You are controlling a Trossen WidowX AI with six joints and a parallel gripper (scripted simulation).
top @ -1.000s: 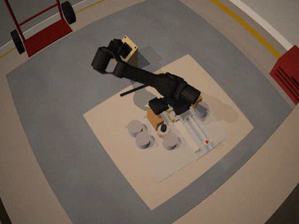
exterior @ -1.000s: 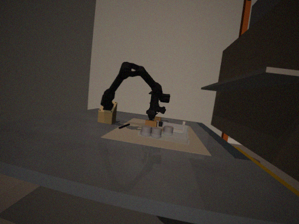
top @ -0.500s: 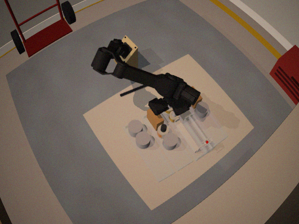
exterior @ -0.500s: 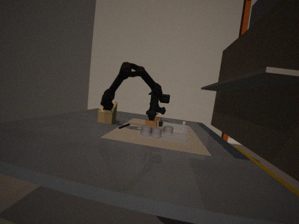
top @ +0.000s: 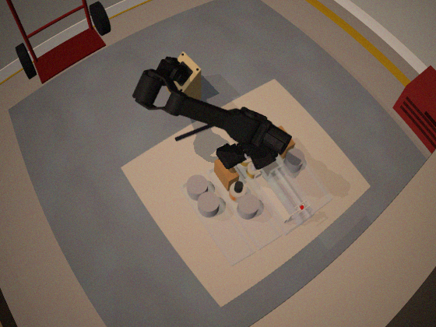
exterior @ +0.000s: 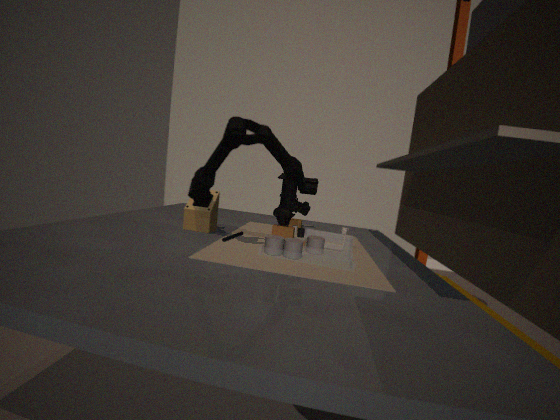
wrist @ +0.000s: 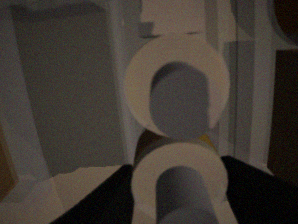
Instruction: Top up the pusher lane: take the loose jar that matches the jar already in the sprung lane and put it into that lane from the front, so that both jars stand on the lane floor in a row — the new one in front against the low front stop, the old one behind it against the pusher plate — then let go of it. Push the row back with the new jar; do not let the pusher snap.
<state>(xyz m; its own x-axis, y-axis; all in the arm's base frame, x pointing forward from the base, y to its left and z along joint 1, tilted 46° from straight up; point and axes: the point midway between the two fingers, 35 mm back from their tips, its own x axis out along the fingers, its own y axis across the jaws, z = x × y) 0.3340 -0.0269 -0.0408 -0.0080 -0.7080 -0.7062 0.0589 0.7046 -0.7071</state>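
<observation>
Now: the cream mat 60 mm ahead of my gripper tip, 40 mm below it and 10 mm to the right of it. Also, from my gripper tip: black bar (180 mm behind, 60 mm to the right, 30 mm below); white pusher (150 mm ahead, 20 mm to the left, 10 mm above); clear pusher lane (140 mm ahead, 20 mm below, 10 mm to the left).
</observation>
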